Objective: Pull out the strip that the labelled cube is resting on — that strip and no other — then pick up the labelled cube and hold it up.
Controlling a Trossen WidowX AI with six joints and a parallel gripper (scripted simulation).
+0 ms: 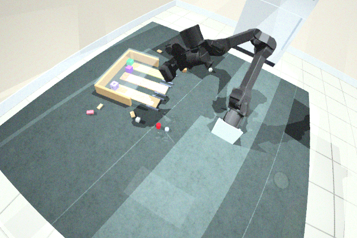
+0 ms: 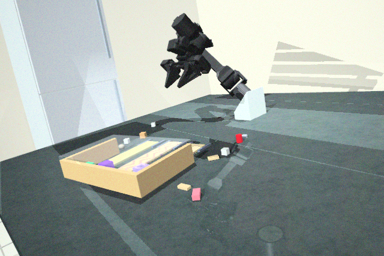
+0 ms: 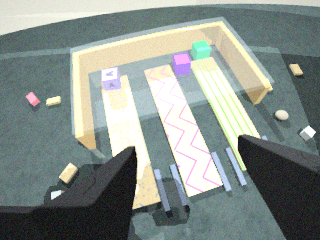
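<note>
Now: gripper tip 19 cm above the cream strip, 11 cm short of it and 7 cm to the right of it. From my gripper tip the other things lie so: labelled cube 22 cm ahead, 17 cm below, 8 cm to the left; then red cylinder 18 cm below, 16 cm to the left, 8 cm behind; then pink block 26 cm to the left, 22 cm ahead, 18 cm below.
</note>
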